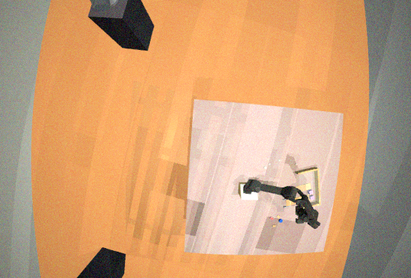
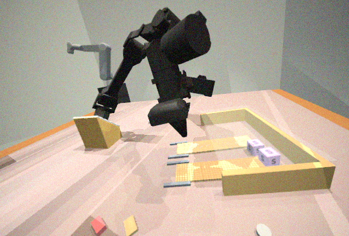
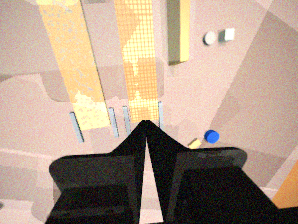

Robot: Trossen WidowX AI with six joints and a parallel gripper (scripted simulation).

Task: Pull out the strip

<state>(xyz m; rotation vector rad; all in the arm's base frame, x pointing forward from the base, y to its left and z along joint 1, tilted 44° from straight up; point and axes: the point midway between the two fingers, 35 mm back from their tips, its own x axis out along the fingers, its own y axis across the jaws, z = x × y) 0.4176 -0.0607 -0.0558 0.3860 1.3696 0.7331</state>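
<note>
My gripper tip is now 17 cm to the left of the pink chip, 13 cm past it and 10 cm above it. Round my gripper tip: blue disc 18 cm to the right, 10 cm below, 4 cm behind.
</note>
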